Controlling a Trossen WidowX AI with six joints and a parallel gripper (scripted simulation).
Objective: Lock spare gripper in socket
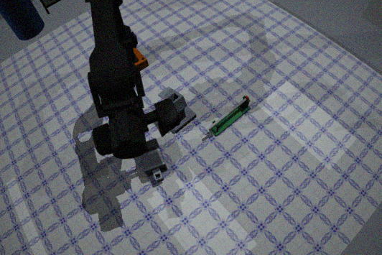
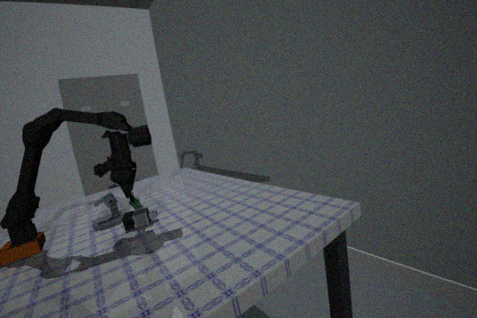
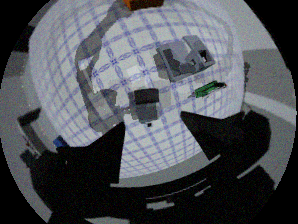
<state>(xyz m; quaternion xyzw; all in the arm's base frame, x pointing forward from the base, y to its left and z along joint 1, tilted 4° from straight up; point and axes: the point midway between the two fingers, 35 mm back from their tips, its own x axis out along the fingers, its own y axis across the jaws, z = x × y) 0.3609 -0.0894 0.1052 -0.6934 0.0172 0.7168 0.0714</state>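
My gripper tip is now 9 cm above the dark spare gripper and 2 cm short of it. From my gripper tip the other things lie so: green cradle: 25 cm to the left, 9 cm below, 1 cm ahead; then socket: 13 cm to the left, 9 cm behind, 6 cm below.
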